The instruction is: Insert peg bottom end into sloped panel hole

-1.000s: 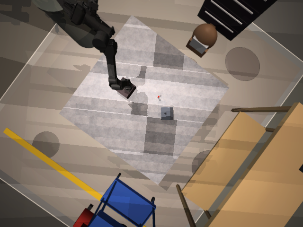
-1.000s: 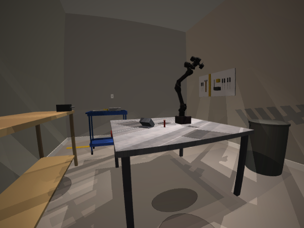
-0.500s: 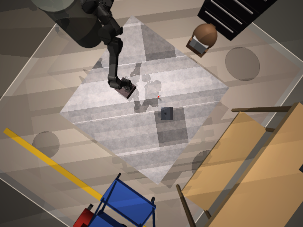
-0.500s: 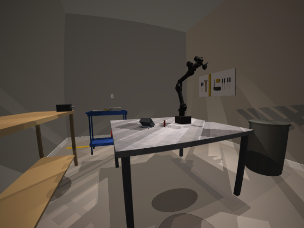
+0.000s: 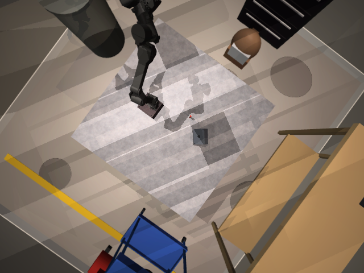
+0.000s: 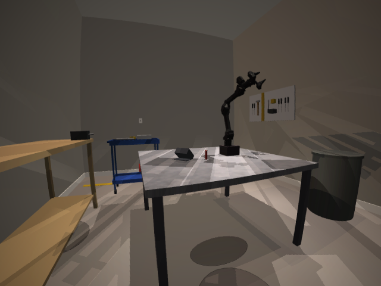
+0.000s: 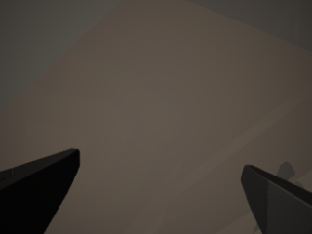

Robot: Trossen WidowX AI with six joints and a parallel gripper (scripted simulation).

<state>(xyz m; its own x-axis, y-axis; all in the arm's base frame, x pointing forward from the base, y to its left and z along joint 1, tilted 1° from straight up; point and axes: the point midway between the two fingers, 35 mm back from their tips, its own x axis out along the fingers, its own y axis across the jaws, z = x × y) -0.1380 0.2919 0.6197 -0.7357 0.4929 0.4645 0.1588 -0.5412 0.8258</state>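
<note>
The red peg lies 47 cm ahead of my gripper tip, 20 cm to the right of it and 68 cm below it. Also, from my gripper tip: grey sloped panel: 63 cm ahead, 30 cm to the right, 69 cm below.
</note>
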